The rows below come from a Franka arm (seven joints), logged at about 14 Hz.
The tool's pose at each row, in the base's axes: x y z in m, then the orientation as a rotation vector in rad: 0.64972, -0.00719, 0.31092, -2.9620, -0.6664, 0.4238; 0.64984, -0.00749, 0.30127, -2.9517, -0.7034, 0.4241; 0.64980, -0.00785, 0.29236, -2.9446, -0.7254, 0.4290; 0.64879, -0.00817, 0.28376, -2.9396, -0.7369, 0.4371; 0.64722, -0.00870, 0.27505, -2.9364, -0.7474, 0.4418; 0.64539, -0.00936, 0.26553, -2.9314, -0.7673, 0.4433; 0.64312, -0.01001, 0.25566, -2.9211, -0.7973, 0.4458; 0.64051, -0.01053, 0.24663, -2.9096, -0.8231, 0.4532; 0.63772, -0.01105, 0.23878, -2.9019, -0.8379, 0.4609; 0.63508, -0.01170, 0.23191, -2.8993, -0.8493, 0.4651
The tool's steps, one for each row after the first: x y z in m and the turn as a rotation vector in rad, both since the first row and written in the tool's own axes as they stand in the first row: 0.00239, 0.00161, 0.00922, -0.0015, -0.0017, -0.0250; 0.00443, 0.00311, 0.01777, -0.0017, -0.0057, -0.0399; 0.00557, 0.00413, 0.02629, -0.0006, -0.0114, -0.0478; 0.00616, 0.00513, 0.03508, -0.0009, -0.0149, -0.0547; 0.00667, 0.00625, 0.04472, -0.0027, -0.0169, -0.0679; 0.00689, 0.00722, 0.05482, -0.0031, -0.0198, -0.0885; 0.00666, 0.00783, 0.06421, -0.0012, -0.0255, -0.1067; 0.00598, 0.00821, 0.07253, 0.0008, -0.0310, -0.1173; 0.00513, 0.00863, 0.07985, -0.0008, -0.0344, -0.1246
